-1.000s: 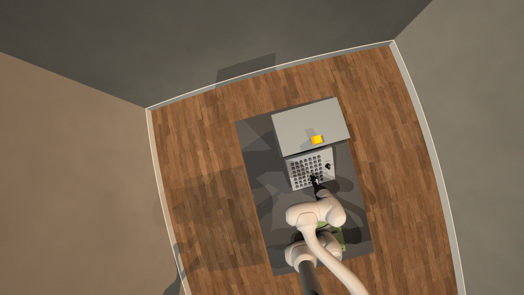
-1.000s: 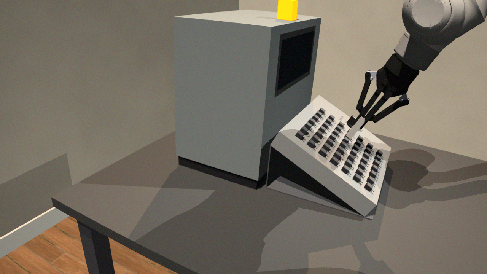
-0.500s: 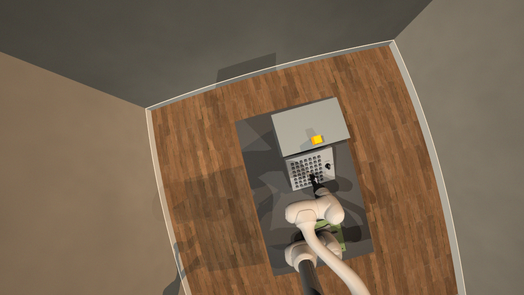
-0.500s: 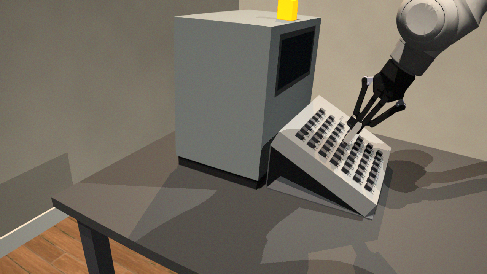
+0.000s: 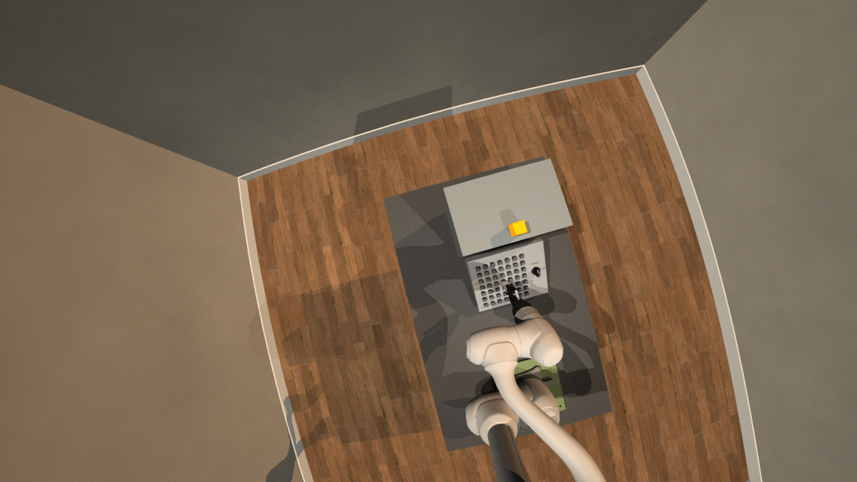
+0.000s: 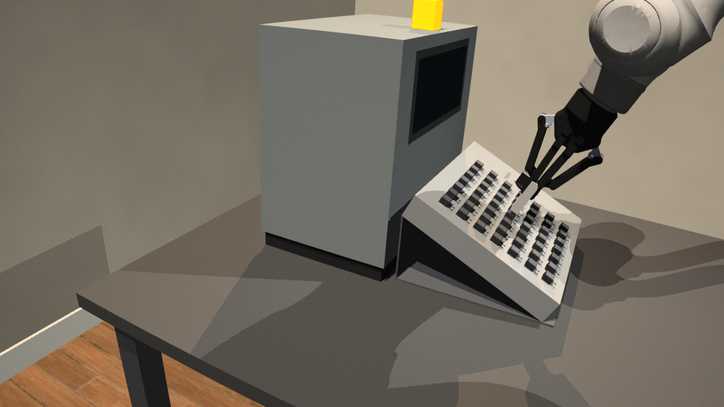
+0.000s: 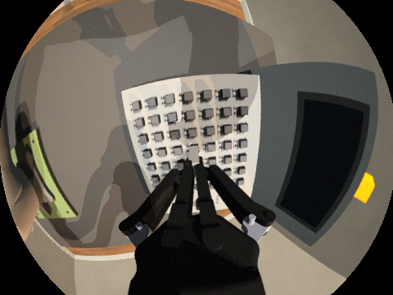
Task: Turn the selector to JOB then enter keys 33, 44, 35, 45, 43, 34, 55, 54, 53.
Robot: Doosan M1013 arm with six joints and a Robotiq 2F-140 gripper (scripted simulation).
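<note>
Now: the black selector knob 10 mm ahead of my hand, 160 mm to the right of it and 30 mm below it. Round my hand: sloped grey keypad 40 mm ahead, 50 mm to the right, 80 mm below.
</note>
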